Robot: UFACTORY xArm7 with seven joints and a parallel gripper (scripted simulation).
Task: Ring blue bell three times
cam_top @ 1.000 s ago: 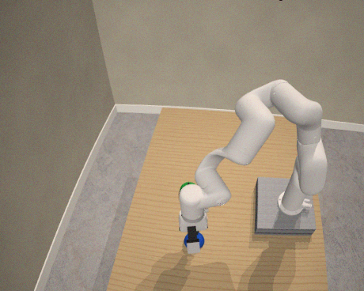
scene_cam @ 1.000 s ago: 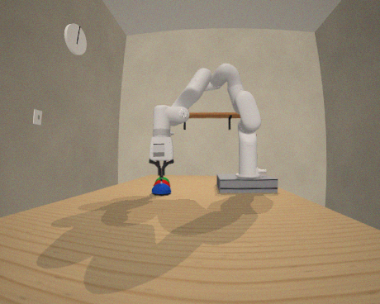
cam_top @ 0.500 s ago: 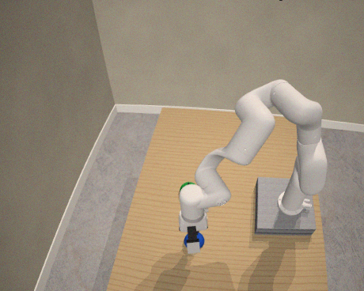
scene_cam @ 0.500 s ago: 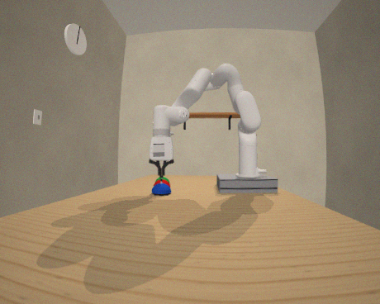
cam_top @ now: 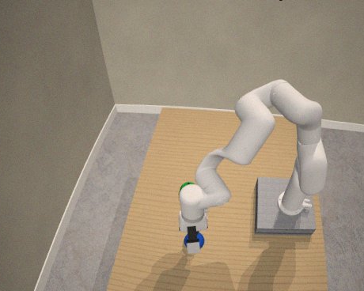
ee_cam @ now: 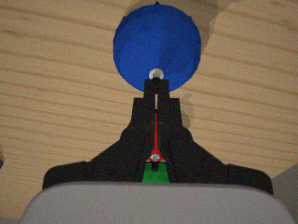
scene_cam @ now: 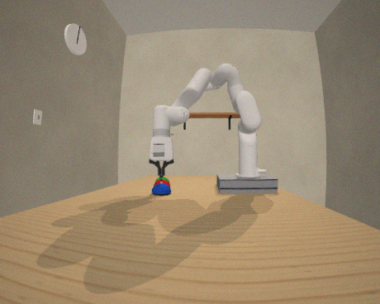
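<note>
Right now the blue bell is 5 cm below my hand. The rest, counted from my hand: green bell (24 cm to the right, 10 cm ahead, 5 cm below); red bell (12 cm to the right, 5 cm below, 5 cm ahead).
</note>
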